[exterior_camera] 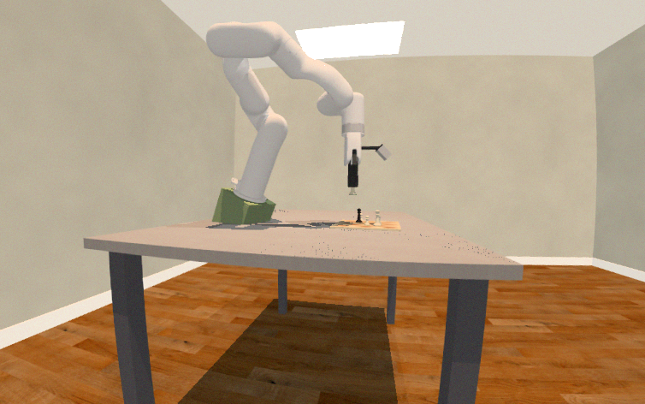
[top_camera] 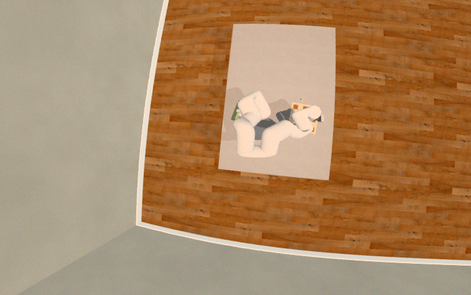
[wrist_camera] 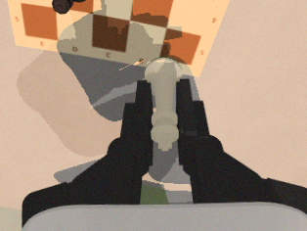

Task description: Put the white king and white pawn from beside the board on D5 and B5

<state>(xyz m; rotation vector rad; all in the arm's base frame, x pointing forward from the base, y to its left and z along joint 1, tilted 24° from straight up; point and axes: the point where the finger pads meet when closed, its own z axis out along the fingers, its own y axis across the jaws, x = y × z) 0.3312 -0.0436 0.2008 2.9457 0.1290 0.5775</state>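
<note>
Now: the black piece 30 mm ahead of my hand, 80 mm to the left of it and 120 mm below it. From my hand the other things lie so: chessboard 60 mm ahead, 40 mm to the left, 150 mm below; then white king 20 mm below.
</note>
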